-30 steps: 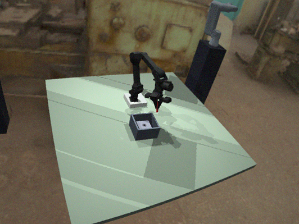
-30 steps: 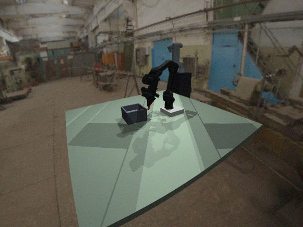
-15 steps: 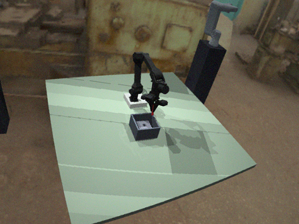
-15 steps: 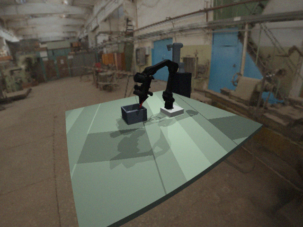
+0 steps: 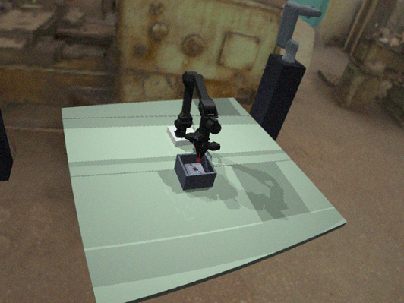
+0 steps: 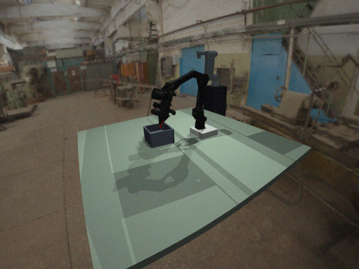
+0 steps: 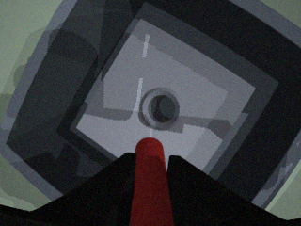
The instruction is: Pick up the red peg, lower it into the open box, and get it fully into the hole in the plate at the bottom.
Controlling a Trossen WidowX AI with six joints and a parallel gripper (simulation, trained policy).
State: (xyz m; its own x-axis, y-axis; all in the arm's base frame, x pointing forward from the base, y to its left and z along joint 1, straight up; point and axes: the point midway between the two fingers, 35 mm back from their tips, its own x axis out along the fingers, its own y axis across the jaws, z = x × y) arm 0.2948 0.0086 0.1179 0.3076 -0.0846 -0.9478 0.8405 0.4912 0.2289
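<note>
Right now my gripper tip is 10 mm past the red peg, 10 mm to the right of it and 10 mm below it. From my gripper tip the other things lie so: dark box (20 mm ahead, 10 mm to the right, 100 mm below); grey plate (20 mm ahead, 10 mm to the right, 80 mm below).
</note>
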